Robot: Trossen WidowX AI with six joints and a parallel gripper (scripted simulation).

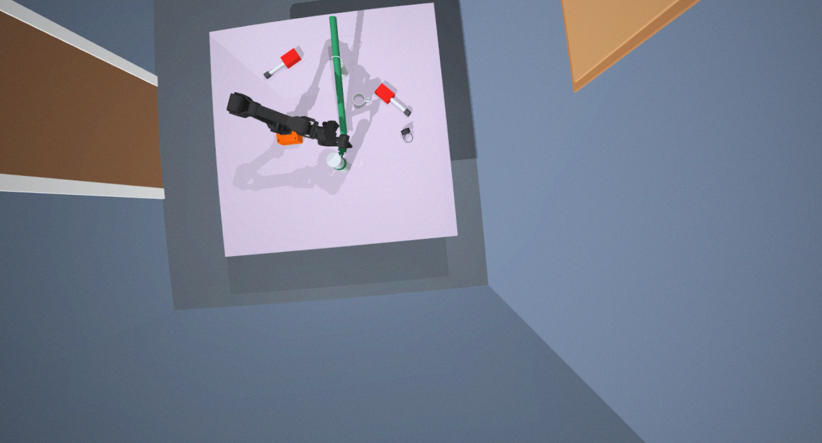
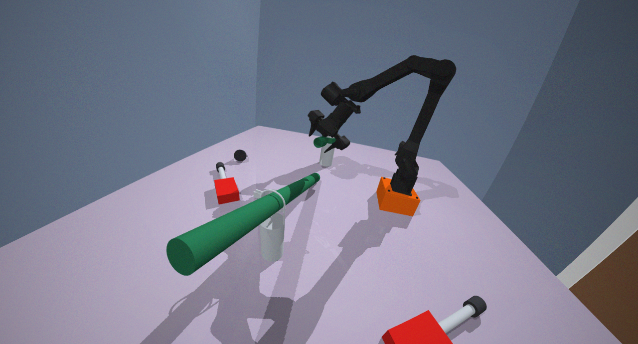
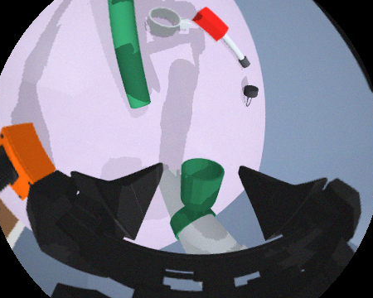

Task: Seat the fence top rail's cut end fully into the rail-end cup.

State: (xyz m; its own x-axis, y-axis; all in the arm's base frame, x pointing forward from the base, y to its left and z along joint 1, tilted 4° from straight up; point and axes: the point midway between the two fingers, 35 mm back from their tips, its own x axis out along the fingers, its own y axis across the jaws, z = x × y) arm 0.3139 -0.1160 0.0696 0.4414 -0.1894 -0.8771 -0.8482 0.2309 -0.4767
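My gripper tip is 1 cm past the green rail-end cup, 2 cm to the left of it and 1 cm below it. Also, from my gripper tip: small black band: 31 cm ahead, 6 cm to the left, 10 cm below; short grey post: 2 cm behind, 43 cm to the left, 1 cm below.
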